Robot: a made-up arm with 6 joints.
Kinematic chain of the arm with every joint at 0, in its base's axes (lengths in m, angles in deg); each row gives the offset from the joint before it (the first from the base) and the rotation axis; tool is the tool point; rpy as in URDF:
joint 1: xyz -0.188 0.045 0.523 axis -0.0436 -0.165 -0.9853
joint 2: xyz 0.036 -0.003 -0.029 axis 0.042 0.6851 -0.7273
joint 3: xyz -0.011 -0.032 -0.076 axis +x
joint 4: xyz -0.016 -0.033 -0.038 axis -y
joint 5: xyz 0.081 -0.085 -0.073 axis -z
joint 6: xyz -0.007 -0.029 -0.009 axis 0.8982 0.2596 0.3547
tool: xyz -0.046 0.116 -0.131 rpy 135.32 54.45 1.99
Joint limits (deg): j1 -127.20..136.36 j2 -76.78..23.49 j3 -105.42..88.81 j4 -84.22..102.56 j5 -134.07..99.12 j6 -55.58..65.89
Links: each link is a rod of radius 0.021 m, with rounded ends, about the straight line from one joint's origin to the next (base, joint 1, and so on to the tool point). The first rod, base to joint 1, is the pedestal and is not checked.
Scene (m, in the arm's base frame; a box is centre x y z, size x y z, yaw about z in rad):
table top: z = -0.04
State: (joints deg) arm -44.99 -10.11 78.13 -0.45 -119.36 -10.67
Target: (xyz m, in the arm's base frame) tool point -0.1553 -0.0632 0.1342
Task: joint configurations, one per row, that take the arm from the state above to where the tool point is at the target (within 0.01 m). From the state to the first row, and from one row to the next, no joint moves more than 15 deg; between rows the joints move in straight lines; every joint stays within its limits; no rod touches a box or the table.
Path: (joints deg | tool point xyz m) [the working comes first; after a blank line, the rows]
Joints at the target: -43.66 -5.61 33.44 -13.03 -100.95 26.42
Straight joint move there: clear.

1: -44.55 -8.61 63.23 -4.64 -113.22 1.69 | -0.2739 0.1320 0.1284
2: -44.11 -7.11 48.34 -8.84 -107.08 14.06 | -0.2145 0.0318 0.1078
3: -43.66 -5.61 33.44 -13.03 -100.95 26.42 | -0.1553 -0.0632 0.1342

